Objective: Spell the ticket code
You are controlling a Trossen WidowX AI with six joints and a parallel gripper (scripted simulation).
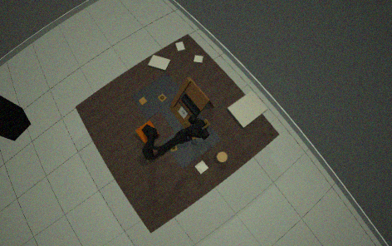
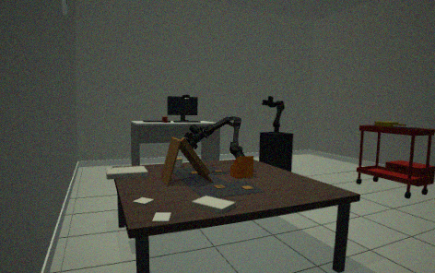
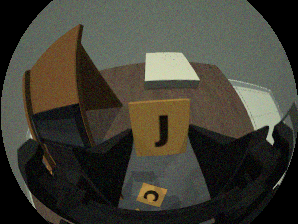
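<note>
The white ticket is 21 cm to the left of my gripper tip, 9 cm below it and 3 cm behind it. The rest, counted from my gripper tip: tan letter tile right at my gripper tip; white slab 38 cm ahead, 15 cm below, 13 cm to the right; white pad 74 cm to the left, 17 cm ahead, 16 cm below.
</note>
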